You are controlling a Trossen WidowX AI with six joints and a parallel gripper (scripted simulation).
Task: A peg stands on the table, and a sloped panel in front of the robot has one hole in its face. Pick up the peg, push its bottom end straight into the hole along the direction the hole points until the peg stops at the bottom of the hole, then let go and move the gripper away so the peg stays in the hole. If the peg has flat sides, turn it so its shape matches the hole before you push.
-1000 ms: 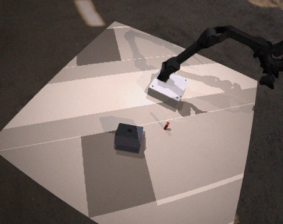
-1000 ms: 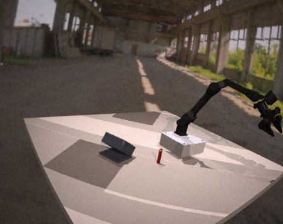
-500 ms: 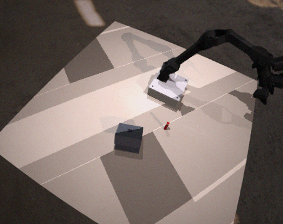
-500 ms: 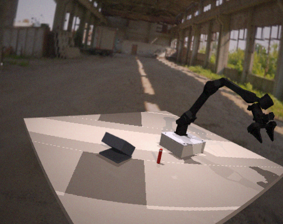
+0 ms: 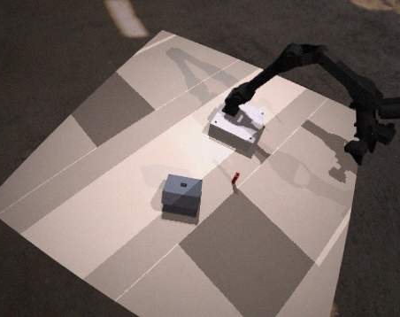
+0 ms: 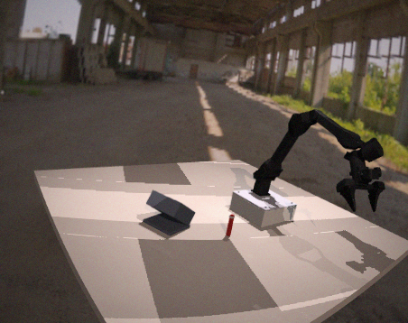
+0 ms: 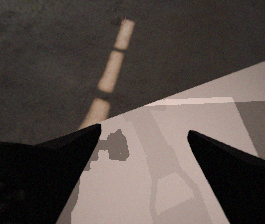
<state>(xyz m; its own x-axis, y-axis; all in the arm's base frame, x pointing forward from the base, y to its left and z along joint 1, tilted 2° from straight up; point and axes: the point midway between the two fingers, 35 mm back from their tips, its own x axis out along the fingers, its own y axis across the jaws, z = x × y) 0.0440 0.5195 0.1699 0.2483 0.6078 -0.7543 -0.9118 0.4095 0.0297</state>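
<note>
My gripper tip is now 38 cm to the left of the red peg, 23 cm short of it and 16 cm above it. Also, from my gripper tip: sloped grey panel 53 cm to the right, 39 cm ahead, 15 cm below.
</note>
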